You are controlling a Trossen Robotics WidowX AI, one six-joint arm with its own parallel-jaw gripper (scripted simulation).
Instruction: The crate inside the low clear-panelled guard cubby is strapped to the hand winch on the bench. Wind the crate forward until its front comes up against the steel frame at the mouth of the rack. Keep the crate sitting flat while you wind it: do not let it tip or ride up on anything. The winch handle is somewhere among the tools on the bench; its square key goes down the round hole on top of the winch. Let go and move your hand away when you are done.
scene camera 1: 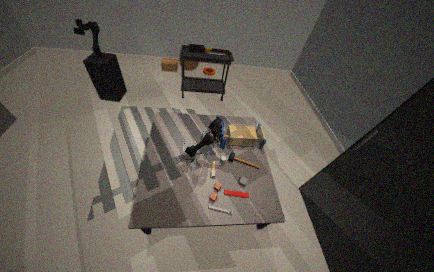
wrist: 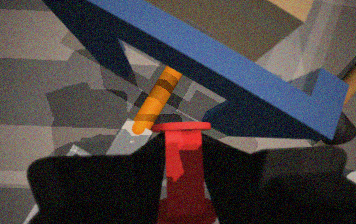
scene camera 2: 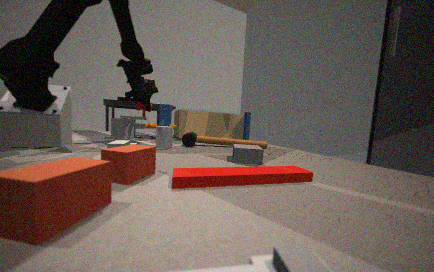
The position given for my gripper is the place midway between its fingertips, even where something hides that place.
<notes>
In view: my gripper (wrist: 179, 137), a flat red bar (scene camera 2: 219, 176) and a blue frame (wrist: 258, 104).
The wrist view does not show the flat red bar: it is out of frame.
</notes>
